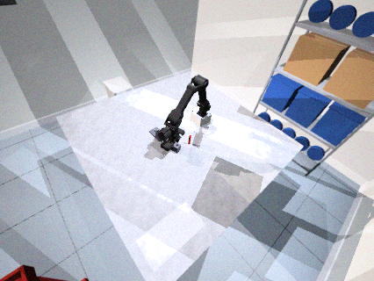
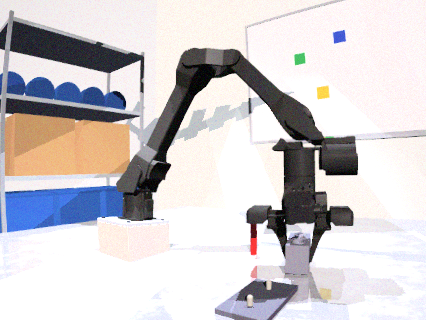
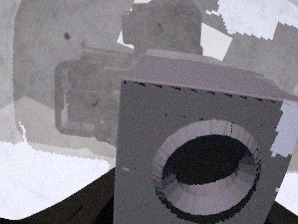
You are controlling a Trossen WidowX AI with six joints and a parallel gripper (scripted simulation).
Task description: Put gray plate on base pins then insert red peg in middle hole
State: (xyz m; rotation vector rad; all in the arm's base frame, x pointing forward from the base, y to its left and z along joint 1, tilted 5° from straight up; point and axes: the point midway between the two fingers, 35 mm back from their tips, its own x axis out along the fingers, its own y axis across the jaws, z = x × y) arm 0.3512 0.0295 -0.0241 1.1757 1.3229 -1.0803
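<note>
The base is 2 cm behind my gripper tip and 16 cm to the right of it. Also, from my gripper tip: red peg: 11 cm behind, 5 cm to the left, 3 cm above; gray plate: 3 cm above.
</note>
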